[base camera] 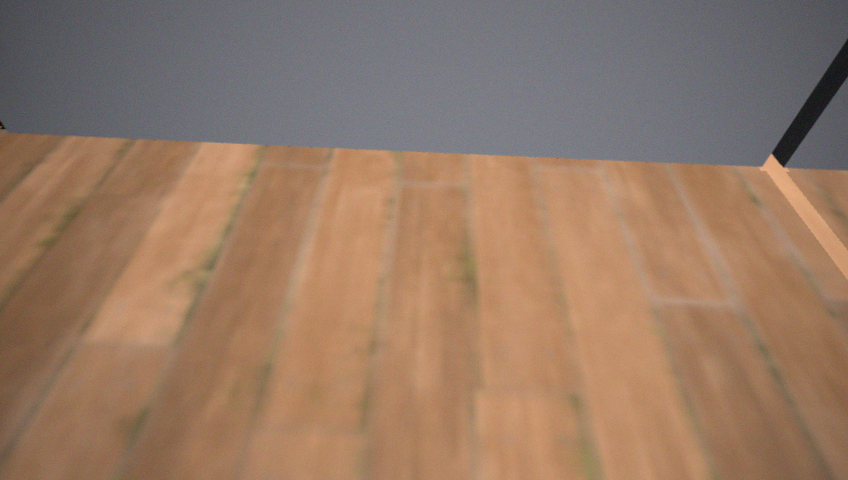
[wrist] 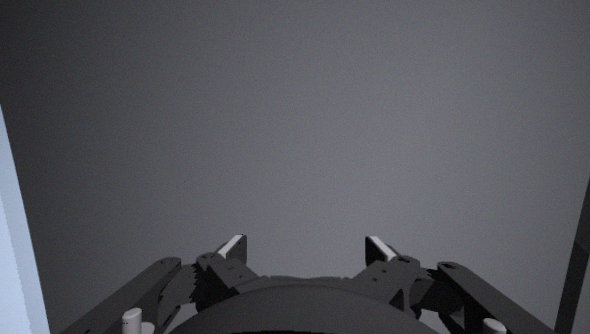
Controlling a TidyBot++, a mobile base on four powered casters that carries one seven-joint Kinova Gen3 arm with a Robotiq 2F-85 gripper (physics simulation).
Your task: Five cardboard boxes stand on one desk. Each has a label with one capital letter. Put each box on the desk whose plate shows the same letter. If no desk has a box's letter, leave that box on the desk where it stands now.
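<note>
My gripper is open and empty, with its two fingertips wide apart at the bottom of the wrist view. Behind it stands a plain grey surface. No cardboard box, label, desk or letter plate shows in the base camera view or the wrist view.
A grey wall rises beyond the wooden floor. A dark slanted strip runs along the wall at the right. A light strip crosses the floor at the right. A pale blue surface shows at the wrist view's left edge.
</note>
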